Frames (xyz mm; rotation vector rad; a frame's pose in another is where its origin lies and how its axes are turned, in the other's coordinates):
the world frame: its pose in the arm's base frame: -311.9 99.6 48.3 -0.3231 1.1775 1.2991
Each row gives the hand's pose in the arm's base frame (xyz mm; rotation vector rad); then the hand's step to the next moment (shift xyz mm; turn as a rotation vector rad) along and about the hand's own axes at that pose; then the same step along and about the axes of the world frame.
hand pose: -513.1 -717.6 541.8 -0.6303 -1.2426 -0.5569
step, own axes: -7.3 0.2 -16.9 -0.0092 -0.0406 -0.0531
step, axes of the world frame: 0.2 -16.4 -8.4 -0.0270 -0.0316 -0.0532
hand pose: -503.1 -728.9 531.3 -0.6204 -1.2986 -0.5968
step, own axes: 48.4 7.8 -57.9 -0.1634 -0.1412 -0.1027
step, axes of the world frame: -61.5 -42.6 13.0 0.0506 -0.0691 -0.2233
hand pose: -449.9 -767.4 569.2 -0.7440 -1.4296 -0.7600
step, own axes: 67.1 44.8 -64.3 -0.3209 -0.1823 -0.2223
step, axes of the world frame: -82.2 -44.9 43.1 0.1048 -0.2008 -0.3665
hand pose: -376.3 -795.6 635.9 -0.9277 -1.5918 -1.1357
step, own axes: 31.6 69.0 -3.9 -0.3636 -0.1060 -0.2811
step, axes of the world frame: -38.1 -23.3 61.5 0.0789 -0.3021 -0.3535
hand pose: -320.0 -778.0 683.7 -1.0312 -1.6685 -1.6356
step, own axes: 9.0 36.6 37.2 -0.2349 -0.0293 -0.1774
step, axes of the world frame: -4.2 -4.4 52.6 0.0297 -0.2145 -0.2015
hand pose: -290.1 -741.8 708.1 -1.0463 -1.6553 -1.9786
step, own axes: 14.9 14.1 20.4 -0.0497 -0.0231 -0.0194
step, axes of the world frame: -7.7 9.4 26.3 0.0282 -0.0379 -0.0339
